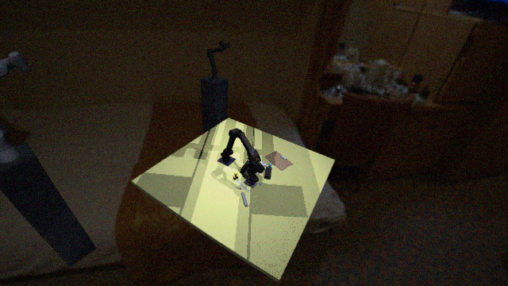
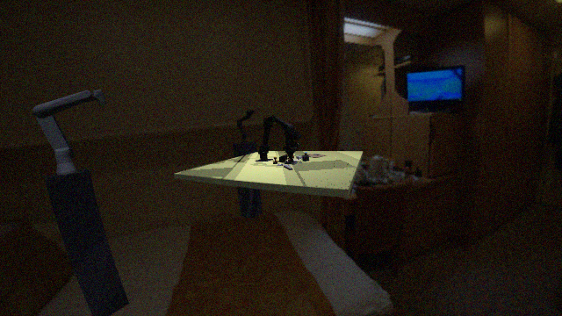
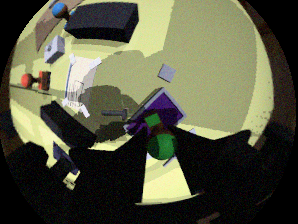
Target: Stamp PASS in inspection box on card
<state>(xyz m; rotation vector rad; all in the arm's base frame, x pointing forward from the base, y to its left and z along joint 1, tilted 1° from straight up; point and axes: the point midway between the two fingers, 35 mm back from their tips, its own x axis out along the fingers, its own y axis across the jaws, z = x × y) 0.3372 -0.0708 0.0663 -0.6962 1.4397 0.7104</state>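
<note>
The green-topped stamp is right at my gripper tip. Round my gripper tip: white card 60 mm behind, 140 mm to the left, 40 mm below; purple ink pad 30 mm below; pen 70 mm ahead, 160 mm to the right, 30 mm below.
</note>
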